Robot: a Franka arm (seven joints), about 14 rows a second.
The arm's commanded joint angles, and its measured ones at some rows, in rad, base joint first. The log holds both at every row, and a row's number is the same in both.
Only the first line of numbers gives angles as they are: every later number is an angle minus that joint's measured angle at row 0.
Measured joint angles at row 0:
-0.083 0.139 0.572 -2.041 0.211 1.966 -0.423
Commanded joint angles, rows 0 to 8:
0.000 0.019 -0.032 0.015 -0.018 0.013 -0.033
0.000 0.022 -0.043 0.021 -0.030 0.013 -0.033
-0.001 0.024 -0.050 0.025 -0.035 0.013 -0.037
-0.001 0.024 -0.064 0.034 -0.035 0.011 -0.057
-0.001 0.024 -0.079 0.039 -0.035 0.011 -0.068
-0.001 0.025 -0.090 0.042 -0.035 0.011 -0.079
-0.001 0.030 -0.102 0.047 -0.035 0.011 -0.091
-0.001 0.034 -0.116 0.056 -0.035 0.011 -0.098
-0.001 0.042 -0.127 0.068 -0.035 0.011 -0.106
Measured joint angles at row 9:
-0.005 0.010 -0.108 0.025 -0.020 0.015 -0.075
